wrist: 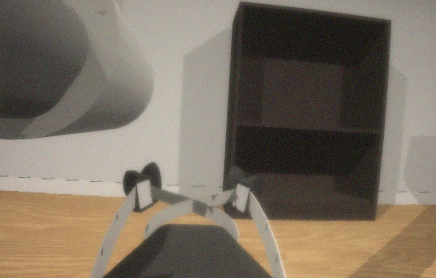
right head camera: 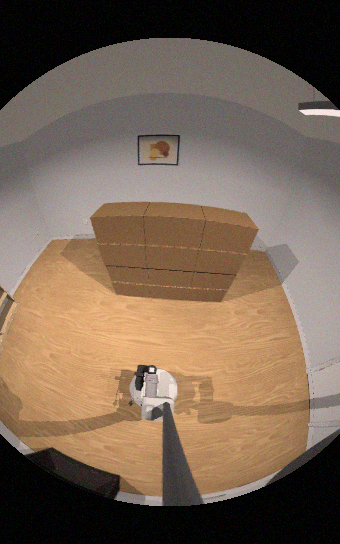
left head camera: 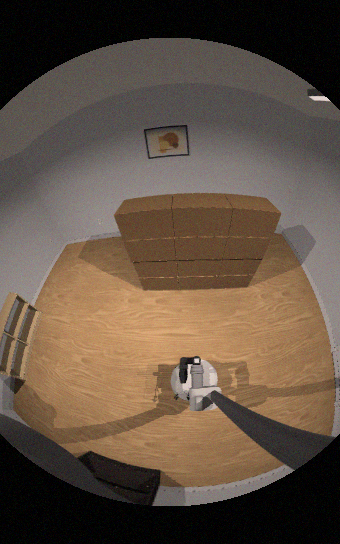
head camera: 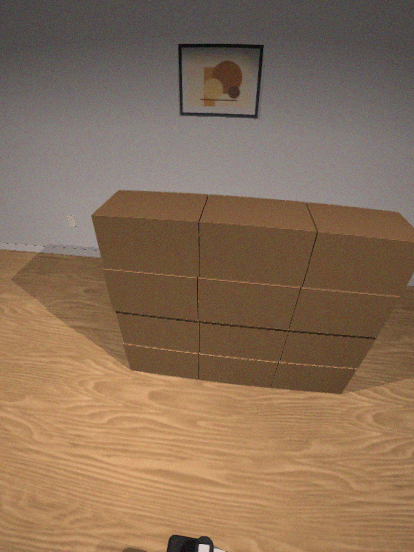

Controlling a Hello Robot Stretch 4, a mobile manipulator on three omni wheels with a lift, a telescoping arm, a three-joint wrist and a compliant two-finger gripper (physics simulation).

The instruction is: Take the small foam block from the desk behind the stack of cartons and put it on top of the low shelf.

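Places are measured from the robot's base along level axes (x right, y ahead, z up), in millimetres.
Pixels of known places: gripper, fingertip midpoint: (wrist: 193,180) (right head camera: 136,407) (left head camera: 181,400).
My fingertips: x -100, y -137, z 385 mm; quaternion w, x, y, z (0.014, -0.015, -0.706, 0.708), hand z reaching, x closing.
Behind a point stands the place of what it marks.
A wide stack of brown cartons (head camera: 150,245) {x -319, y 1061, z 928 mm} (left head camera: 200,220) {x 96, y 1045, z 935 mm} (right head camera: 175,232) {x 128, y 1045, z 918 mm} stands ahead on the floor, several cartons wide and high. The desk and the foam block do not show in these views; the space behind the cartons is hidden. A low light-wood shelf (left head camera: 6,309) {x -2482, y 343, z 583 mm} with open compartments stands at the left edge of the left head view; a corner of it shows in the right head view. My gripper (wrist: 193,180) {x -100, y -137, z 385 mm} (left head camera: 182,397) {x -100, y -137, z 385 mm} is open, with its fingertips wide apart and nothing between them. It is close above my base, far from the cartons and the shelf.
A dark two-compartment bookcase (wrist: 310,128) {x -707, y -1153, z 443 mm} (left head camera: 125,472) (right head camera: 80,472) stands against the wall in front of the gripper. A framed picture (head camera: 220,82) {x -114, y 2251, z 1512 mm} hangs on the wall beyond the cartons. Floor shows on both sides of the stack, between it and the side walls.
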